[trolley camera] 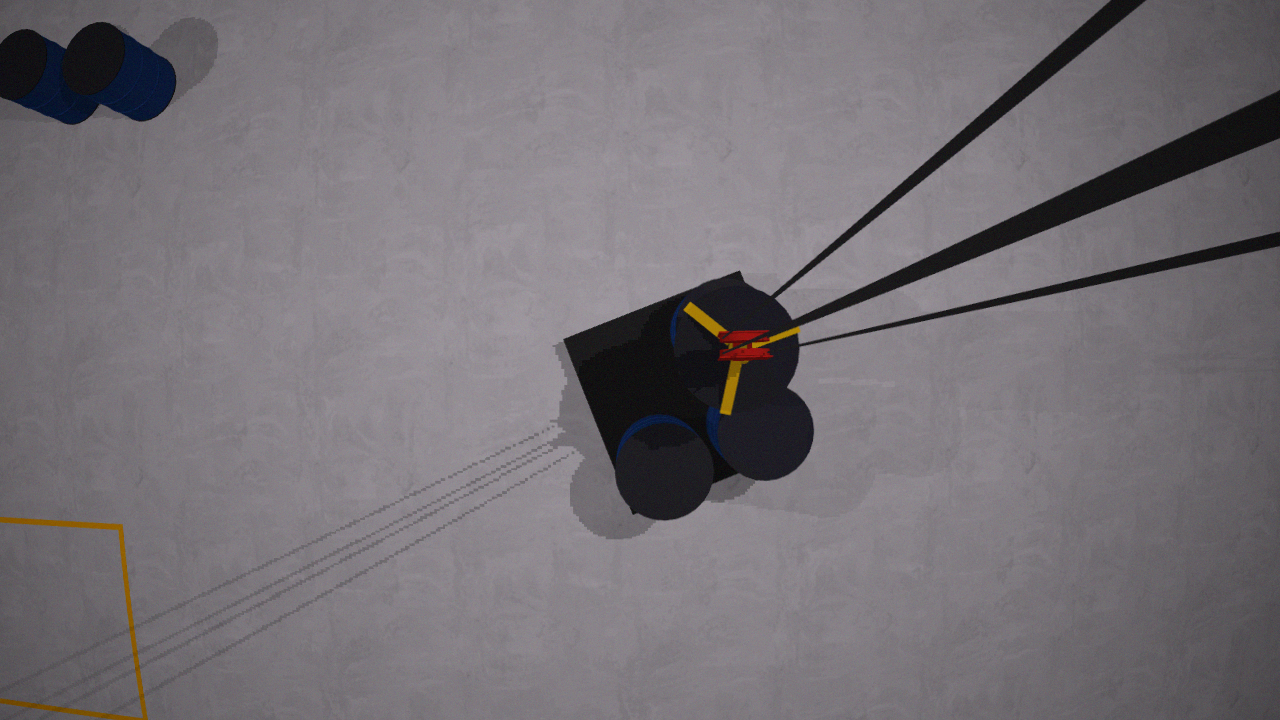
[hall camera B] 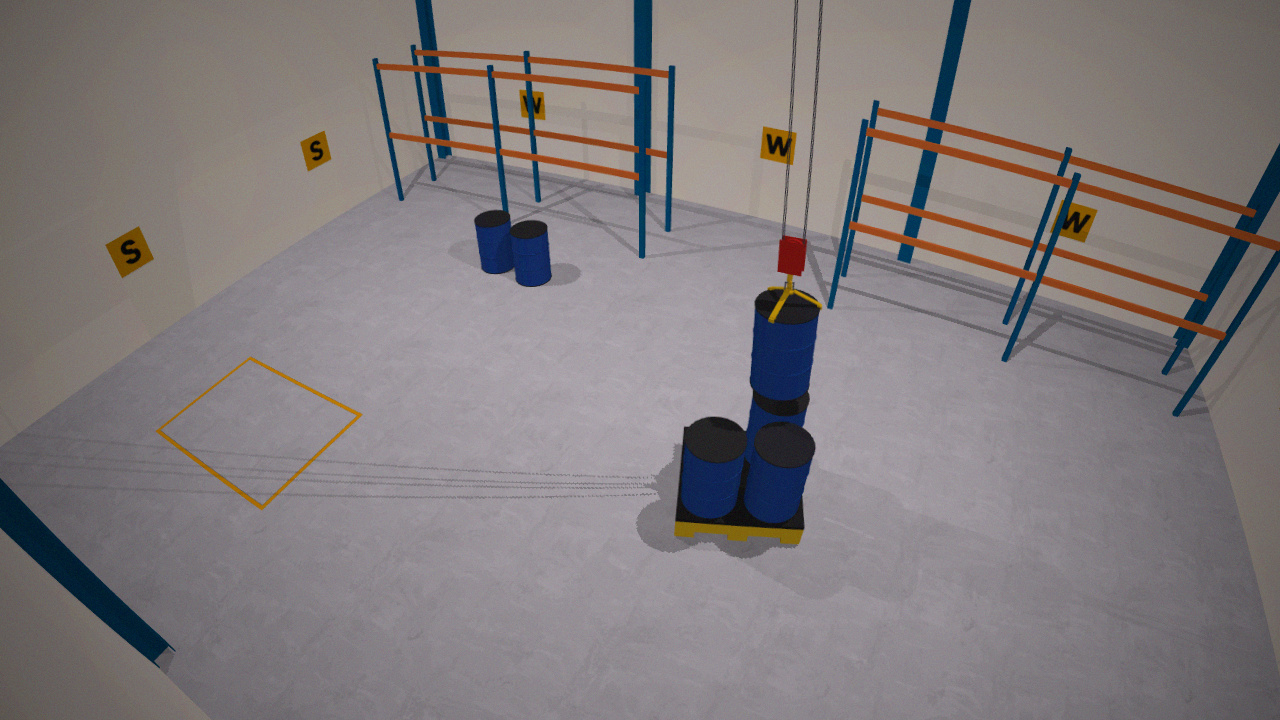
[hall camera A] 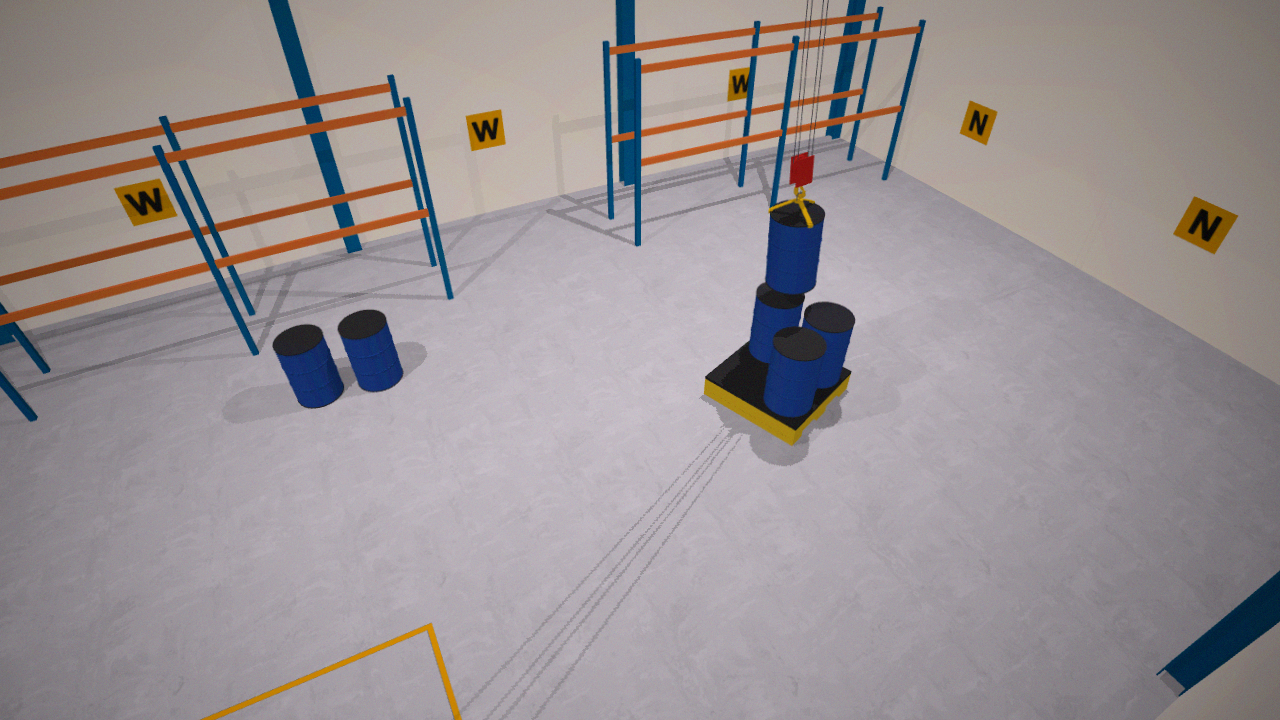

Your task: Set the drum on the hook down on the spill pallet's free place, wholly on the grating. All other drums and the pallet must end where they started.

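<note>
The blue drum on the hook (hall camera A: 793, 255) (hall camera B: 783, 349) (trolley camera: 771, 308) hangs upright. My gripper, a yellow three-armed grab (hall camera A: 799, 207) (hall camera B: 789, 298) (trolley camera: 738, 349) under the red hook block (hall camera A: 802, 169) (hall camera B: 792, 256), is shut on its top. The spill pallet (hall camera A: 747, 411) (hall camera B: 738, 530) (trolley camera: 617, 376) carries three standing drums: the front one in hall camera A (hall camera A: 792, 380) (trolley camera: 664, 474), the right one (hall camera A: 834, 335) (trolley camera: 769, 438) and the rear one (hall camera A: 774, 326). The hanging drum is above the rear one and hides it in the trolley view. The bare grating is at the pallet's left corner in hall camera A.
Two blue drums (hall camera A: 308, 367) (hall camera B: 531, 255) (trolley camera: 147, 85) stand side by side on the floor, away from the pallet. Racks with blue posts (hall camera A: 205, 250) (hall camera A: 638, 152) (hall camera B: 641, 214) stand along the W wall. A yellow outline (hall camera A: 322, 670) (hall camera B: 306, 386) (trolley camera: 132, 617) is marked on the floor.
</note>
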